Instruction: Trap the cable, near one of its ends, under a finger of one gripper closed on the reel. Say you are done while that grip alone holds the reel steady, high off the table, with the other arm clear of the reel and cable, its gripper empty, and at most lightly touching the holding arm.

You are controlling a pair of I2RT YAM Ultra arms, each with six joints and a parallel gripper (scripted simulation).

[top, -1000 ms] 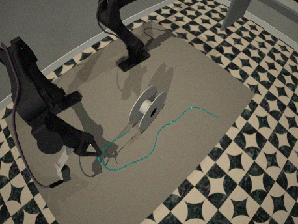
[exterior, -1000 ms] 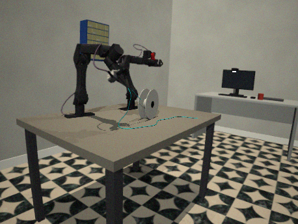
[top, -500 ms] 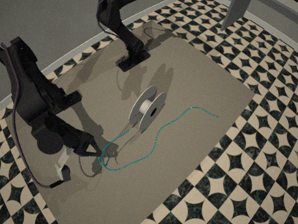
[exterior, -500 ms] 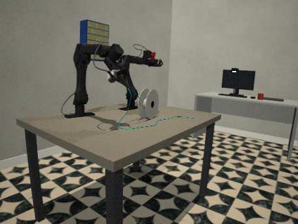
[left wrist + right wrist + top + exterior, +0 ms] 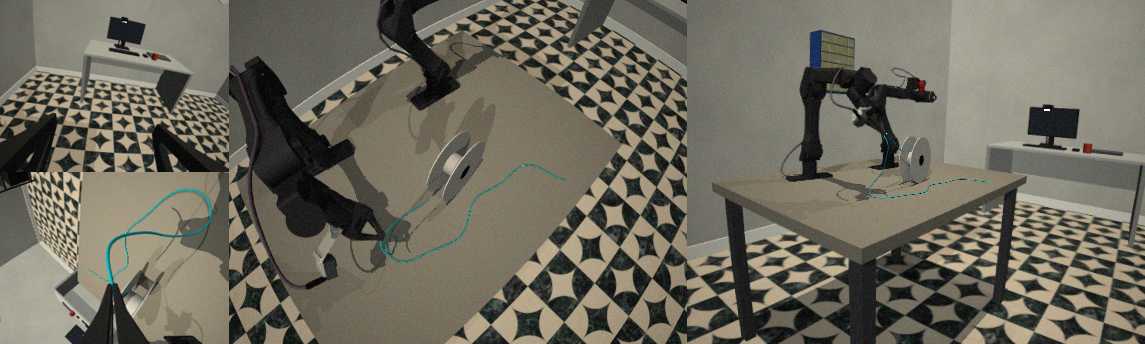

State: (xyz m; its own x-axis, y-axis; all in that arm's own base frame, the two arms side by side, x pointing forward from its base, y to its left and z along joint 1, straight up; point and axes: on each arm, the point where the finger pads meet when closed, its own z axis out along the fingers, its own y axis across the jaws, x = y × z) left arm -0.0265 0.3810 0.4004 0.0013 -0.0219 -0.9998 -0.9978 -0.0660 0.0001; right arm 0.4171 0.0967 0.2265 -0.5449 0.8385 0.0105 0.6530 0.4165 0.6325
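Now: the white reel 380 mm ahead of my left hand, 540 mm to the right of it and 300 mm below it.
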